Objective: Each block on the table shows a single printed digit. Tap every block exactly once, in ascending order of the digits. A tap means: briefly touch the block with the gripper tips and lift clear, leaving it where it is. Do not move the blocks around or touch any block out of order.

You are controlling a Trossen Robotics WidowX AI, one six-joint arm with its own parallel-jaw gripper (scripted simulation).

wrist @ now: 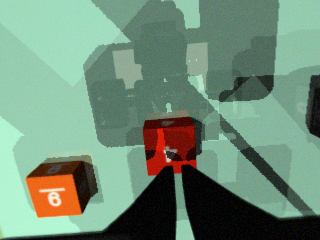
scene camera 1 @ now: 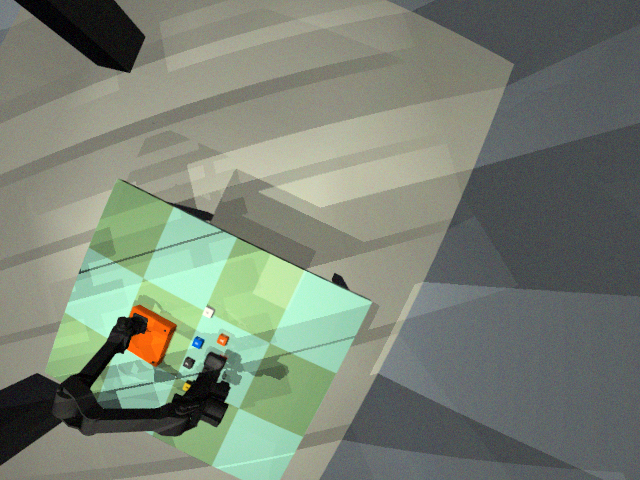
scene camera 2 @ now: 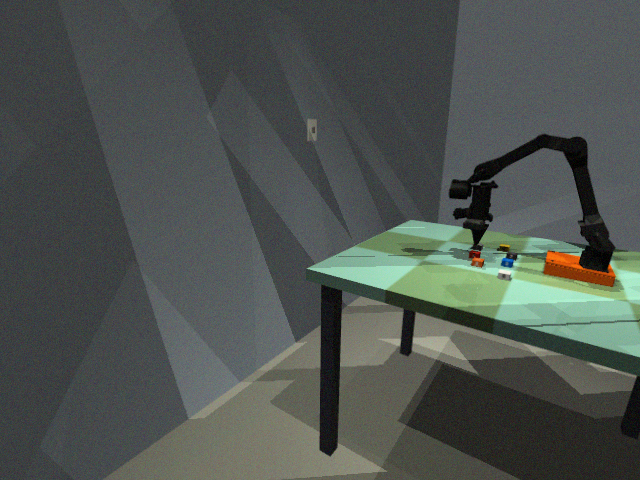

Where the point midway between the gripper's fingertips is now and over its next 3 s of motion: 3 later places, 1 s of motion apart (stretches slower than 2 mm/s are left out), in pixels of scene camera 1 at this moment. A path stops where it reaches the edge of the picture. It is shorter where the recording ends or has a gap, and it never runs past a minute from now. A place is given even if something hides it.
My gripper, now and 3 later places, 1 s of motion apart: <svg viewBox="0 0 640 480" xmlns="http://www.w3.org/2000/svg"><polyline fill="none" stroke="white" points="216,366 220,364 198,405 210,391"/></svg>
